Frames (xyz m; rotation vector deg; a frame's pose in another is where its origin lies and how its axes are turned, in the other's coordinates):
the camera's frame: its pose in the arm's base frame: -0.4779 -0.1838 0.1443 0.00 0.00 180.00
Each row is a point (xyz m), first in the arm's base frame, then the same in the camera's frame.
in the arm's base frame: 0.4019 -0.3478 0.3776
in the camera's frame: -0.8798 0.1640 0.2333
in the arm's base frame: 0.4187 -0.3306 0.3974
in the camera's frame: -0.8966 0.1468 0.2531
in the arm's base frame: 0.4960 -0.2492 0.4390
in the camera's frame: -0.9739 0.0654 0.2947
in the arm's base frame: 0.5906 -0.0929 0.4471
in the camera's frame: -1.0685 -0.0909 0.3028
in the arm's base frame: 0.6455 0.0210 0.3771
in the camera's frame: -1.1234 -0.2048 0.2328
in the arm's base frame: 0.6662 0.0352 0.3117
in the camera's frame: -1.1441 -0.2190 0.1674
